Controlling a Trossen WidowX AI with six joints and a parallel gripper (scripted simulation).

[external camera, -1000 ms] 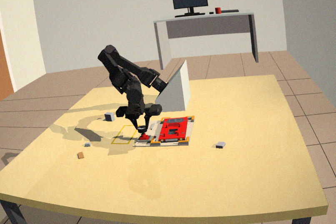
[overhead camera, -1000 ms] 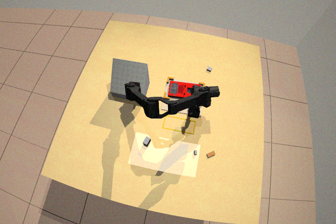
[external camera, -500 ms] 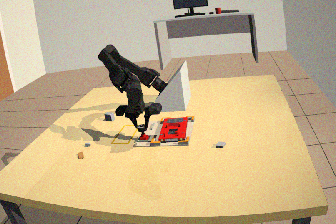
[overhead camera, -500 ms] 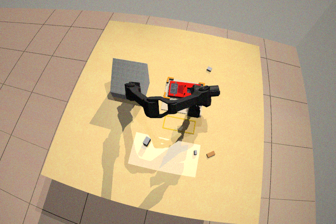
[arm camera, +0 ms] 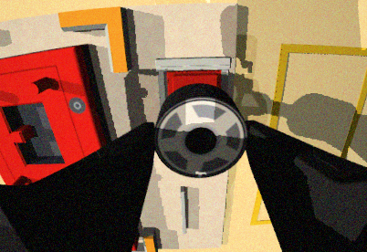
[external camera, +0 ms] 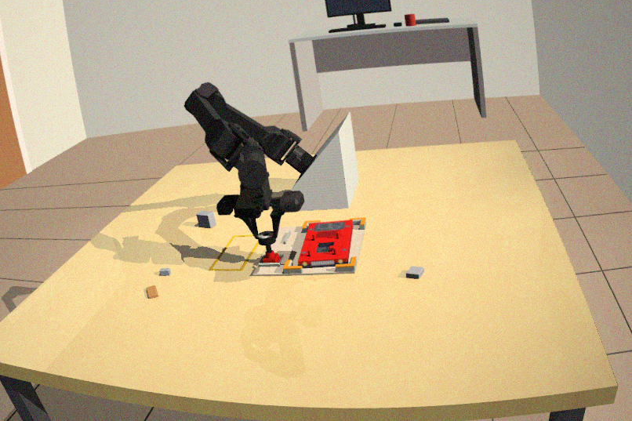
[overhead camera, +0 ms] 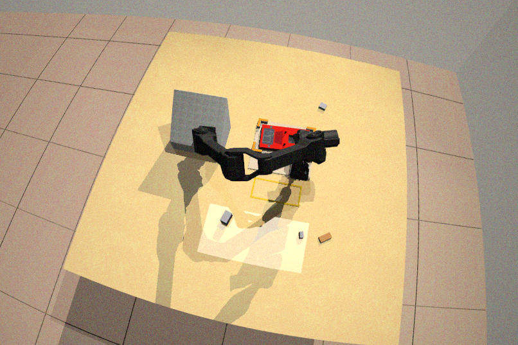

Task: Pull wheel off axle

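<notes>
My gripper tip is right at the wheel.
</notes>
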